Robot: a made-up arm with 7 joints.
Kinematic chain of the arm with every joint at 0, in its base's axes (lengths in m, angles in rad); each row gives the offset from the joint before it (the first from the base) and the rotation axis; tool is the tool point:
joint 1: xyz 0 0 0.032 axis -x
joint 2: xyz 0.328 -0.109 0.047 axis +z
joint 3: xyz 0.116 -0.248 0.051 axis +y
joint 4: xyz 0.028 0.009 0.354 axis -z
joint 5: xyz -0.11 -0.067 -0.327 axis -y
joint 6: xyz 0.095 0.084 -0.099 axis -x
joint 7: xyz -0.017 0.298 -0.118 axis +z
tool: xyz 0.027 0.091 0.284
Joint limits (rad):
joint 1: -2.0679..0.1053
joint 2: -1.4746..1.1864
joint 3: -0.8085..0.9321
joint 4: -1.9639..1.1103
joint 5: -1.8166..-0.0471
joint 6: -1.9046..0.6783
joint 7: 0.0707..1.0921
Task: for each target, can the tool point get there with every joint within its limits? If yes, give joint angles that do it. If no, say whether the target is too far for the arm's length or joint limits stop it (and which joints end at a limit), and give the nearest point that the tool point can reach.
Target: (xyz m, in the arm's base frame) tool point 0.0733 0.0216 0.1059
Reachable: yes | joints -1.3215 -1.2241 -0.1563 -1.3074 -1.3432 0.0550 0.2681
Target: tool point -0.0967 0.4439 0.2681
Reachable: no: joint limits stop it (at a limit: joint 1, joint 2, joint 3, joint 6, joint 7) | nearest point -0.0515 0.3132 0.1529 | short by 0.180 m
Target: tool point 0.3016 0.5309 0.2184
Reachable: no: joint limits stop it (at a limit: joint 1, joint 2, joint 3, joint 4, joint 6) | nearest point 0.3448 0.3876 0.1922 | short by 0.152 m
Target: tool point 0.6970 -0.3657 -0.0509
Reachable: yes | joints -0.2621 0.0091 0.6459 0.5827 -1.2489 -0.9737 0.6503
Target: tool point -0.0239 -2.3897 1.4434
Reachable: no: too far | nearest point 0.2251 -0.7799 0.4110 | short by 1.928 m
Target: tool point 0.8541 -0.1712 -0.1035
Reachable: yes | joints -1.2511 0.9059 -0.2681 0.2675 -1.4488 -1.6509 0.2634
